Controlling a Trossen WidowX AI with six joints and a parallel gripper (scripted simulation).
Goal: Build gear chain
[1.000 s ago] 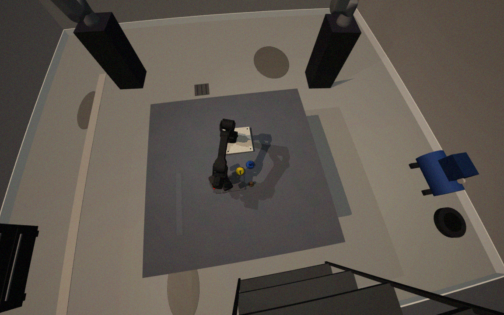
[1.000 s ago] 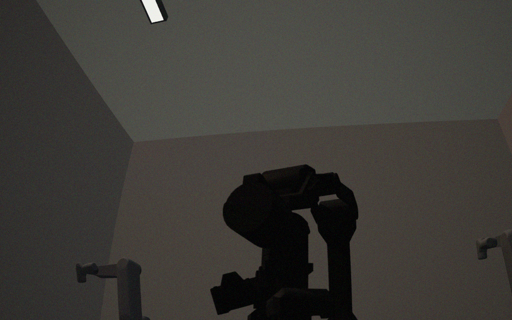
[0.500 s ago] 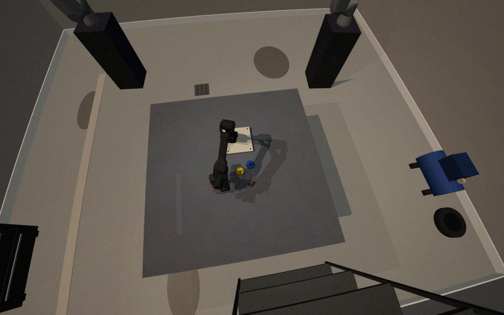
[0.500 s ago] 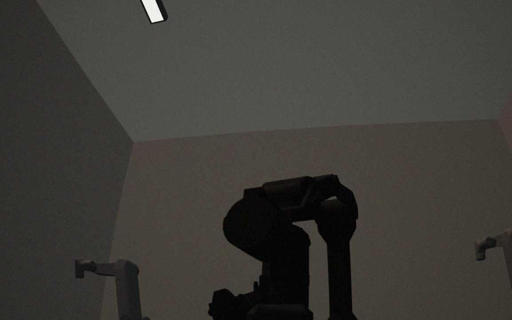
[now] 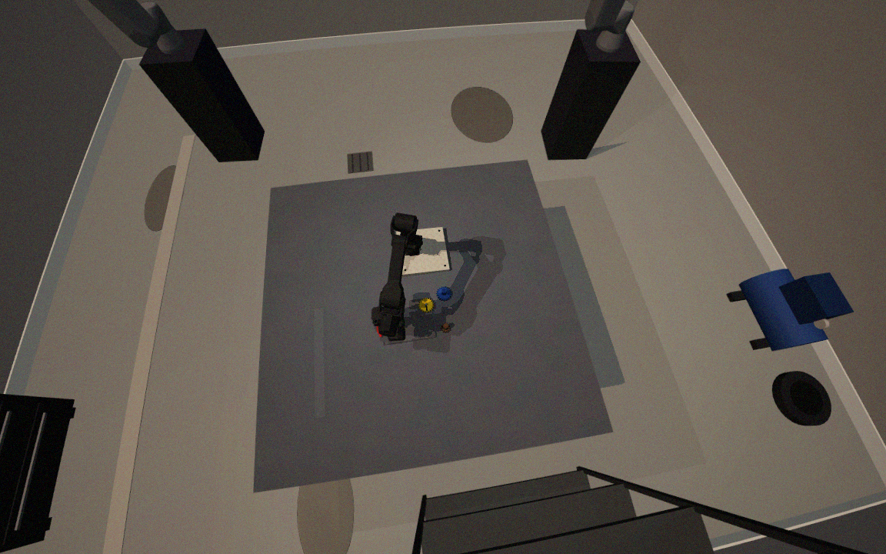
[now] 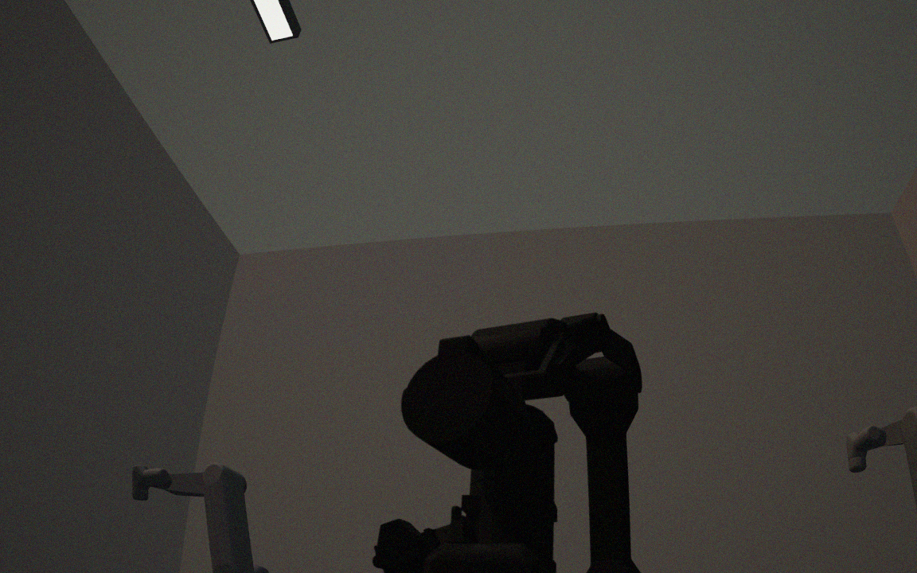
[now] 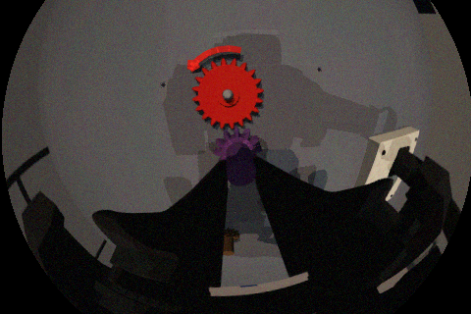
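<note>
The purple gear is 10 mm below my gripper tip. Round my gripper tip: brown gear (190 mm to the left, 40 mm below, 20 mm ahead); yellow gear (110 mm to the left, 80 mm behind, 40 mm below); red gear (50 mm to the right, 40 mm below, 10 mm ahead).
</note>
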